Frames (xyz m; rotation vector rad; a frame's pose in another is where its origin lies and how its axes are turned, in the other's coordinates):
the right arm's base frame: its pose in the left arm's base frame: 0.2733 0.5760 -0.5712 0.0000 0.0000 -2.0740
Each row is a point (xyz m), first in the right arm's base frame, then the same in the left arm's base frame.
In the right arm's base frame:
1: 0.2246 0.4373 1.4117
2: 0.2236 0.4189 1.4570
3: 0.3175 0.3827 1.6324
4: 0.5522 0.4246 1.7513
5: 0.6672 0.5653 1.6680
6: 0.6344 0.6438 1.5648
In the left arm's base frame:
1: 0.5481 0.1684 0.8405
2: 0.5324 0.1781 0.8858
3: 0.4555 0.1133 1.0612
4: 0.3790 -0.1125 1.1801
5: 0.4468 -0.2811 1.0968
6: 0.5314 -0.2902 0.9936

